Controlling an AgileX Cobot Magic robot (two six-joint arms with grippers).
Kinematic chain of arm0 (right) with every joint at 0, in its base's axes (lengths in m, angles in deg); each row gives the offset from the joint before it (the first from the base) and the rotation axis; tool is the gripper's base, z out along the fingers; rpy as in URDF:
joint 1: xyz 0 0 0.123 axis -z
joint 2: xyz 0 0 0 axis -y
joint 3: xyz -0.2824 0 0.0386 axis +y
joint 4: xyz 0.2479 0 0.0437 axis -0.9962 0 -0.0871
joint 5: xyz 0 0 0 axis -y
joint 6: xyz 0.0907 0 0.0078 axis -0.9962 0 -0.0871
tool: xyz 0 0 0 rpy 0 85 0
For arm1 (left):
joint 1: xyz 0 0 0.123 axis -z
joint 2: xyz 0 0 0 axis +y
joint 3: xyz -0.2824 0 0.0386 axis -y
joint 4: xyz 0.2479 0 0.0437 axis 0.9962 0 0.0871
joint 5: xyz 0 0 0 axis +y
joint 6: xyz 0.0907 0 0.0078 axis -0.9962 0 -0.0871
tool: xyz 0 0 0 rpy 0 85 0
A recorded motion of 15 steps. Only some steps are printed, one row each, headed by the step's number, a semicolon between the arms.
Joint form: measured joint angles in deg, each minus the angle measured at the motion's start. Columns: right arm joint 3, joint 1, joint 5, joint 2, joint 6, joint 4; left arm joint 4, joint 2, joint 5, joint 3, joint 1, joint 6.
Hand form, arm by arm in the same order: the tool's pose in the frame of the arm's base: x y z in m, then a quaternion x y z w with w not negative. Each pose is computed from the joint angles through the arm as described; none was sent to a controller.
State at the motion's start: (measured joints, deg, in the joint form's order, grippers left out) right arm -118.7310 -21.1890 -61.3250 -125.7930 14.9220 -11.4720; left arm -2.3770 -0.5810 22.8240 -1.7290 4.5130 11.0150
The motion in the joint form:
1: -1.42 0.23 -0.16 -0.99 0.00 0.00; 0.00 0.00 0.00 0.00 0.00 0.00
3: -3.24 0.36 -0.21 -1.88 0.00 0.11; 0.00 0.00 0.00 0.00 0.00 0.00
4: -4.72 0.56 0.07 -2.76 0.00 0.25; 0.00 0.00 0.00 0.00 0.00 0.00
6: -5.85 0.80 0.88 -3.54 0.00 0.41; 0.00 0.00 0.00 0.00 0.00 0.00
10: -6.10 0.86 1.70 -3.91 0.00 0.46; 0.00 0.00 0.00 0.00 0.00 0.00
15: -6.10 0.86 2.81 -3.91 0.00 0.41; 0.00 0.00 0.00 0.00 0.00 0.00
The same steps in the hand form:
1: 0.4541 0.1910 0.2612 -0.27336 0.92869 0.10856 0.22588; 0.0517 -0.0056 0.1678 -0.05702 0.81187 -0.09595 0.57307
3: 0.4584 0.1913 0.2627 -0.27280 0.92704 0.10798 0.23348; 0.0517 -0.0056 0.1678 -0.05702 0.81187 -0.09595 0.57307
4: 0.4629 0.1909 0.2628 -0.27119 0.92568 0.10684 0.24116; 0.0517 -0.0056 0.1678 -0.05702 0.81187 -0.09595 0.57307
6: 0.4677 0.1901 0.2624 -0.26849 0.92396 0.10536 0.25122; 0.0517 -0.0056 0.1678 -0.05702 0.81187 -0.09595 0.57307
10: 0.4701 0.1902 0.2610 -0.26692 0.92283 0.10488 0.25718; 0.0517 -0.0056 0.1678 -0.05702 0.81187 -0.09595 0.57307
15: 0.4716 0.1906 0.2619 -0.26516 0.92064 0.10549 0.26644; 0.0517 -0.0056 0.1678 -0.05702 0.81187 -0.09595 0.57307

